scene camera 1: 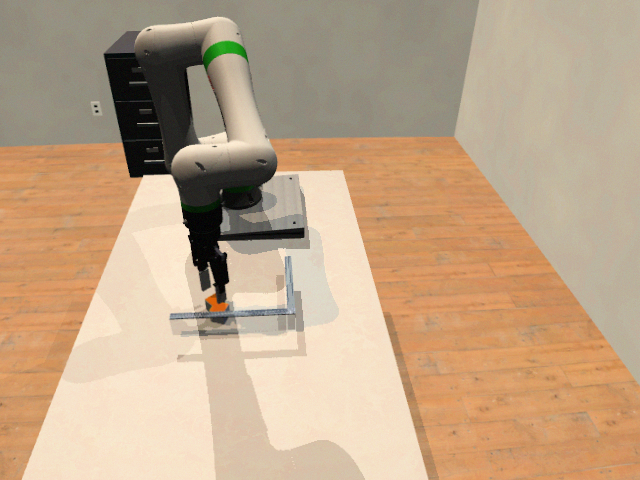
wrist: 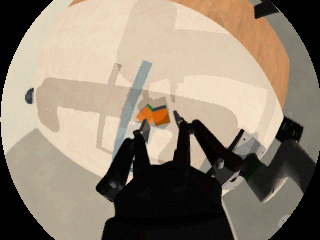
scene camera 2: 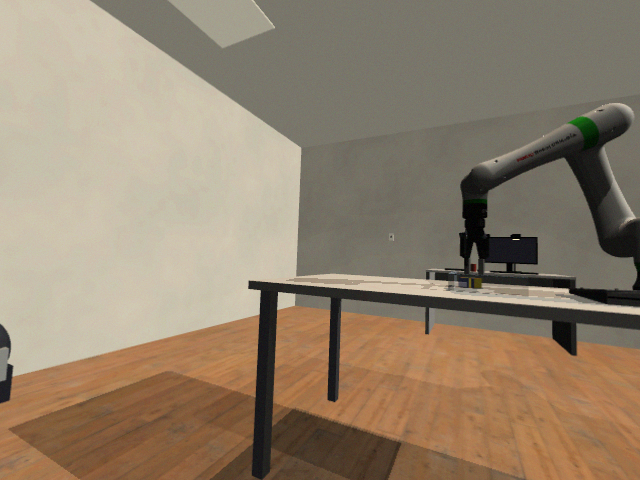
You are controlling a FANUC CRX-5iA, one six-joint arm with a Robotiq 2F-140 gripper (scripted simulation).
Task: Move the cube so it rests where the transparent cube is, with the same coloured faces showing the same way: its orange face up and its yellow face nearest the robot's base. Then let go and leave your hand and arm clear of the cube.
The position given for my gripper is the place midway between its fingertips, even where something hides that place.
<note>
In view: my gripper (scene camera 1: 214, 294), a fence bar (scene camera 2: 518, 286) and a fence bar (scene camera 1: 190, 323).
My gripper also shows in the wrist view (wrist: 161, 119) and in scene camera 2 (scene camera 2: 474, 274).
</note>
